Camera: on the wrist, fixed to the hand. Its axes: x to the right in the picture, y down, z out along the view.
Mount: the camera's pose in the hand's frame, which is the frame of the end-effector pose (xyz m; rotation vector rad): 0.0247 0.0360 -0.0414 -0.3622 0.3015 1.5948
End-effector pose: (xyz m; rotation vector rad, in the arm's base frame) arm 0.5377 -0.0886 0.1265 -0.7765 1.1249 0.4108
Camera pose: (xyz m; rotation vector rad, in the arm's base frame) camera 0.4973 -0.0967 0.0827 -0.0579 1.8273 1.9010
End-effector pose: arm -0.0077 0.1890 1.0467 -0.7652 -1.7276 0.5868
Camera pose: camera 0.0347 0.2317 1.0481 -2.3436 -0.6264 1.0824
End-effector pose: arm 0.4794 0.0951 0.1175 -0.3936 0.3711 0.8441
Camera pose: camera 0.4599 0.1130 0.0635 -0.5348 0.8329 2.4434
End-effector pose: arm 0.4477 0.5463 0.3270 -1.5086 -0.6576 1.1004
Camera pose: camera 0.4894 0.5406 0.2840 2.4018 -0.8136 -1.7690
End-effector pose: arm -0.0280 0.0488 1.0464 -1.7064 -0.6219 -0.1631
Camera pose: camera 0.0197 0.0137 1.0358 -1.9885 1.1135 0.6226
